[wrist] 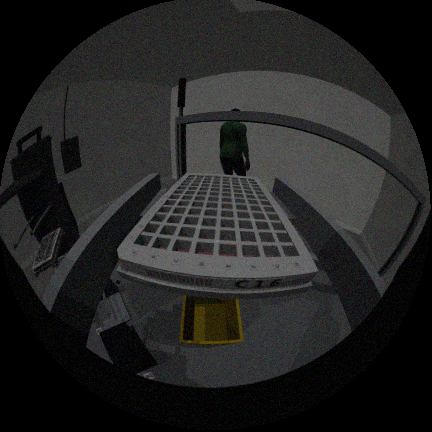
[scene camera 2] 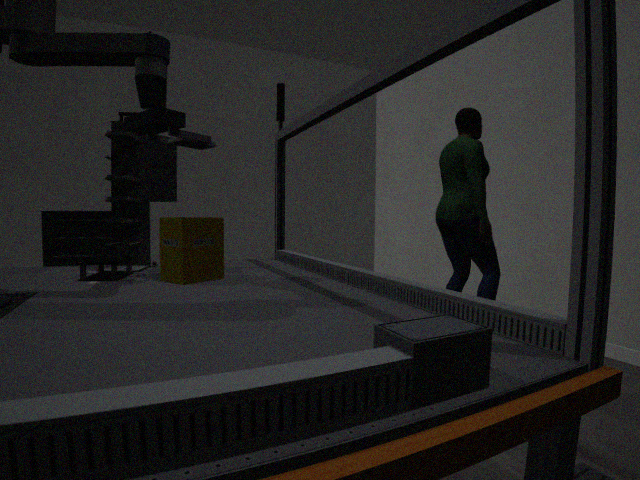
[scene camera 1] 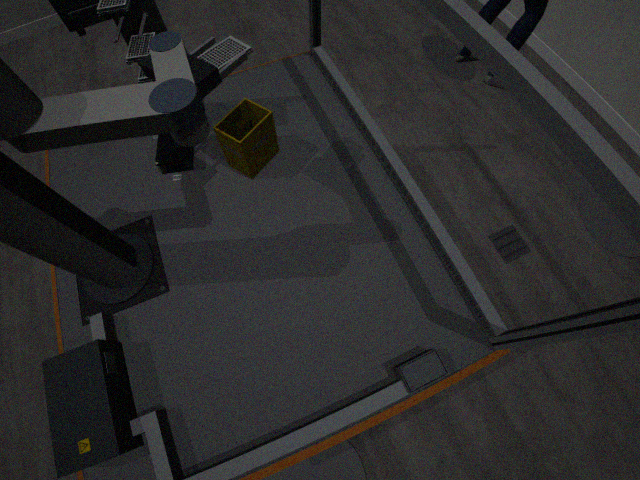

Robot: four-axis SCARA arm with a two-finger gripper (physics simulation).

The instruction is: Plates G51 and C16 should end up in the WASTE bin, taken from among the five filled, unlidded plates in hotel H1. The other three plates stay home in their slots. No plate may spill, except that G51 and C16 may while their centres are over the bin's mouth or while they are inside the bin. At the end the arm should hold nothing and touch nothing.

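Pixels of known places: gripper, between the fingertips: (wrist: 217, 182) (scene camera 2: 198, 142) (scene camera 1: 229, 47); arm's base, origin of its link: (scene camera 1: 120, 268).
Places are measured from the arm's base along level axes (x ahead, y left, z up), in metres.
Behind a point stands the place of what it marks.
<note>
My gripper (scene camera 1: 224, 54) {z 0.456, x 0.590, y 0.241 m} (scene camera 2: 192, 138) {z 0.456, x 0.590, y 0.241 m} (wrist: 217, 182) {z 0.456, x 0.590, y 0.241 m} is shut on plate C16 (scene camera 1: 228, 50) {z 0.453, x 0.583, y 0.234 m} (scene camera 2: 200, 140) (wrist: 220, 268) {z 0.457, x 0.516, y 0.200 m}, whose label faces the wrist camera. The plate has no lid and looks level, high above the table. The yellow WASTE bin (scene camera 1: 254, 149) {z 0.135, x 0.571, y 0.164 m} (scene camera 2: 192, 253) {z 0.105, x 0.560, y 0.157 m} (wrist: 214, 320) {z 0.019, x 0.584, y 0.222 m} stands below; in the wrist view its mouth shows beneath the plate's near edge. Whether the plate's centre is over the mouth is unclear. A dark rack (scene camera 1: 156, 15) {z 0.413, x 0.428, y 0.582 m} (scene camera 2: 161, 175) bears pale plates, such as one plate (scene camera 1: 139, 45) {z 0.362, x 0.343, y 0.539 m} (wrist: 48, 250) {z 0.364, x 0.360, y 0.504 m}. Its label and G51 cannot be made out.
A low black box (scene camera 1: 174, 155) {z 0.073, x 0.298, y 0.318 m} (wrist: 127, 347) {z 0.073, x 0.324, y 0.361 m} stands near the bin. The arm's column (scene camera 1: 67, 232) {z 0.337, x 0.060, y -0.045 m} is at the left. A rail fence post (scene camera 1: 315, 23) {z 0.169, x 1.018, y 0.684 m} (scene camera 2: 280, 196) {z 0.314, x 1.021, y 0.686 m} stands at the table's corner. A person in green (scene camera 2: 462, 180) (wrist: 233, 142) is beyond the screen.
</note>
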